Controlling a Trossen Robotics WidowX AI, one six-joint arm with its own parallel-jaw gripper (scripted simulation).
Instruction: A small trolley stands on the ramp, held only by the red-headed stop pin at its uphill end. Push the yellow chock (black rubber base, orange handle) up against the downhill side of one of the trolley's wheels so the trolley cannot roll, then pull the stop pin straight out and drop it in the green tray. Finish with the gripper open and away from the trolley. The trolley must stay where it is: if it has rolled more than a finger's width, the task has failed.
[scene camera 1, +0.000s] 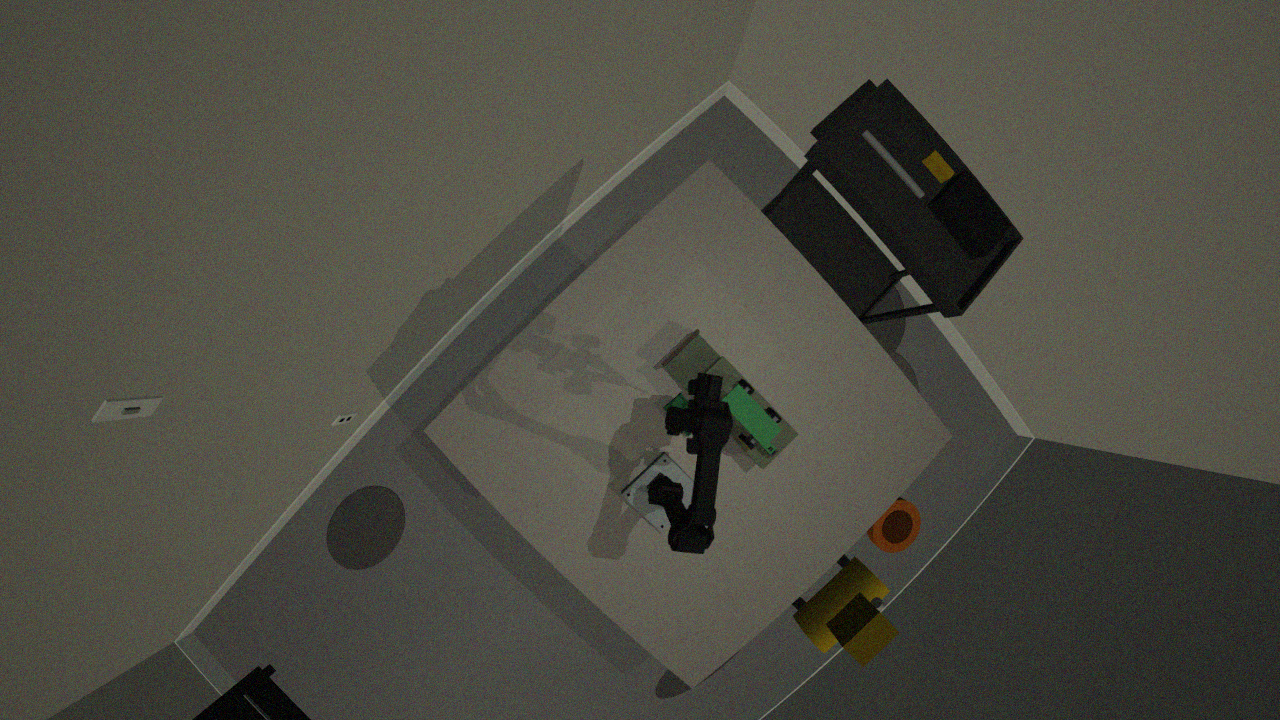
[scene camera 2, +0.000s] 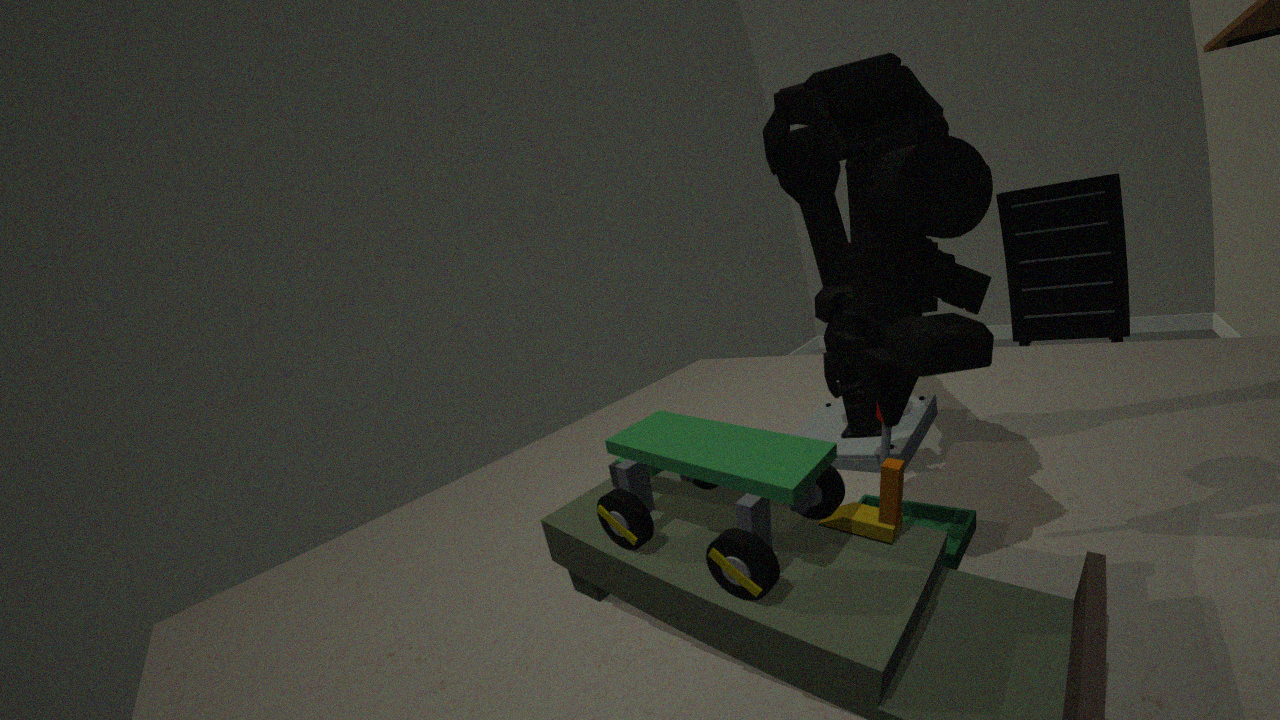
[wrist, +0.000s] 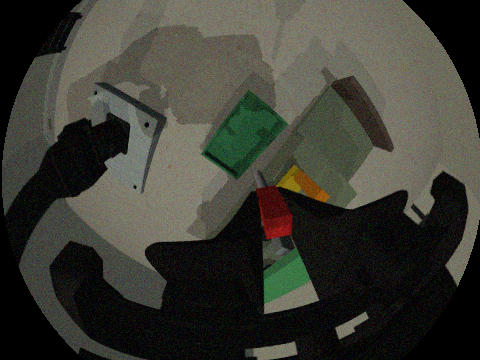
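I am carrying a red-headed stop pin (wrist: 277, 218) in my gripper (scene camera 2: 886, 421), (scene camera 1: 697, 414), (wrist: 266, 194). There is a yellow chock (scene camera 2: 882, 524), (wrist: 294, 180) in the scene. I can also see a trolley (scene camera 2: 795, 470), (scene camera 1: 762, 426), (wrist: 287, 274), and a brown stop board (wrist: 349, 89) is here too.
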